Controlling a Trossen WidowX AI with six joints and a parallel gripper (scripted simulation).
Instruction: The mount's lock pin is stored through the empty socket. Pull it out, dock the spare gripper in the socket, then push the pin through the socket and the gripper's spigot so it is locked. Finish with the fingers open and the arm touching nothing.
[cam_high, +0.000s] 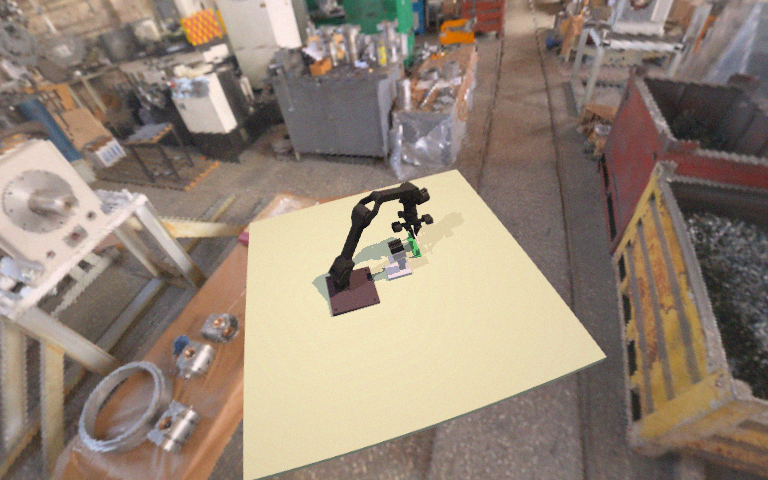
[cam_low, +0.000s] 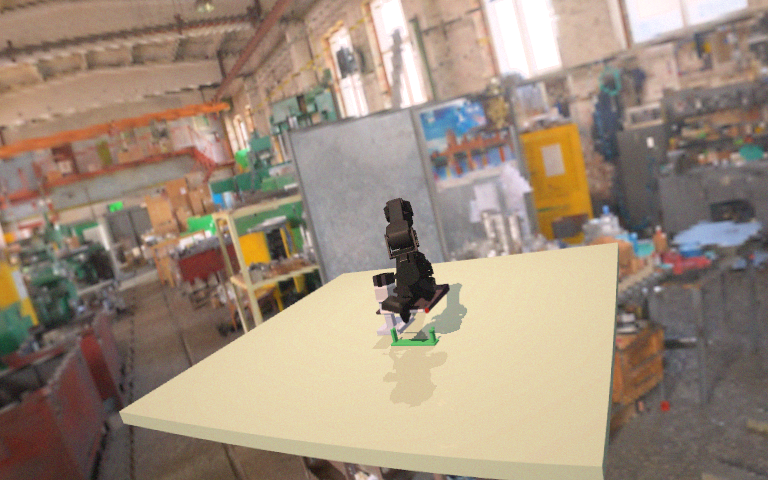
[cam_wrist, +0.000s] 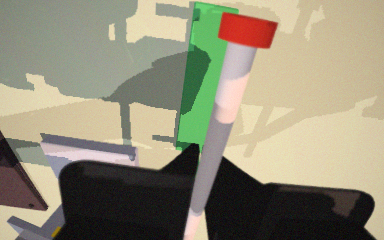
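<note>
Right now my gripper tip is 40 mm above the green cradle and 10 mm to the right of it. Also, from my gripper tip: spare gripper: 110 mm to the right, 110 mm behind, 60 mm above; then mount: 110 mm to the right, 110 mm behind, 10 mm below.
</note>
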